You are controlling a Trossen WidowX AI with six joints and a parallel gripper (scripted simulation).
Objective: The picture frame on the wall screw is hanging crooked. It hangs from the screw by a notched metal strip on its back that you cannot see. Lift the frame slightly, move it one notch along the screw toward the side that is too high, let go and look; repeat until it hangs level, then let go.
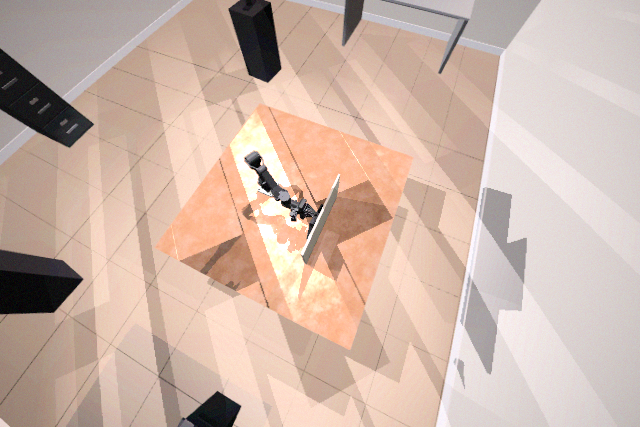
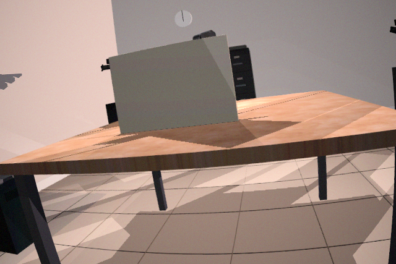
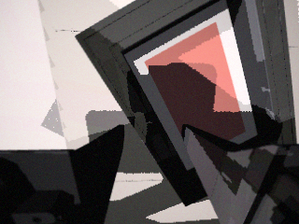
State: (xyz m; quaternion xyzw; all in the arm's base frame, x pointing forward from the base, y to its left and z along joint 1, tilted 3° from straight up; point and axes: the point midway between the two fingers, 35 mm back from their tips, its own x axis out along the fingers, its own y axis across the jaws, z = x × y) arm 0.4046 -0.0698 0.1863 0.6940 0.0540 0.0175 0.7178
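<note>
Right now the picture frame is 1 cm ahead of my gripper tip, 2 cm to the right of it and 5 cm below it. Round my gripper tip: wall panel: 2 cm ahead, 1 cm to the left, 7 cm below.
</note>
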